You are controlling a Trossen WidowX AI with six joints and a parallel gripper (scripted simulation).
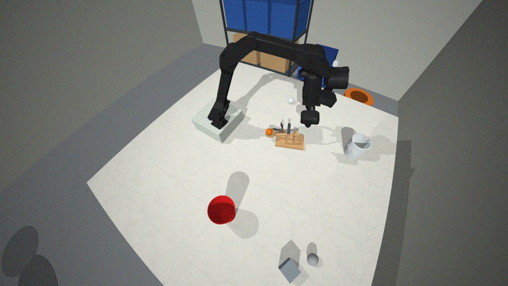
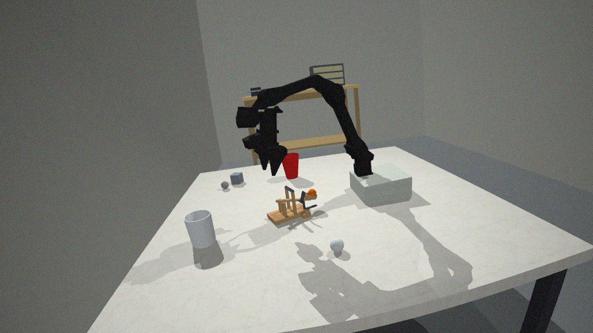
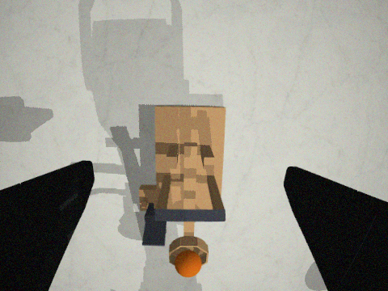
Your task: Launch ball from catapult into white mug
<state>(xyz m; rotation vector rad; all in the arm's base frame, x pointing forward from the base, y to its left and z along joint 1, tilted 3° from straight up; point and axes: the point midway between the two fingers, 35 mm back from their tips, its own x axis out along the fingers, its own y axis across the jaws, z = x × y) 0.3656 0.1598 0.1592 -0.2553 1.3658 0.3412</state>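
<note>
Now: the dark lever 12 cm behind my gripper tip, 1 cm to the right of it and 13 cm below it. Round my gripper tip: white mug 25 cm ahead, 10 cm to the left, 15 cm below; orange ball 15 cm behind, 7 cm to the right, 12 cm below; catapult 8 cm behind, 3 cm to the right, 13 cm below.
</note>
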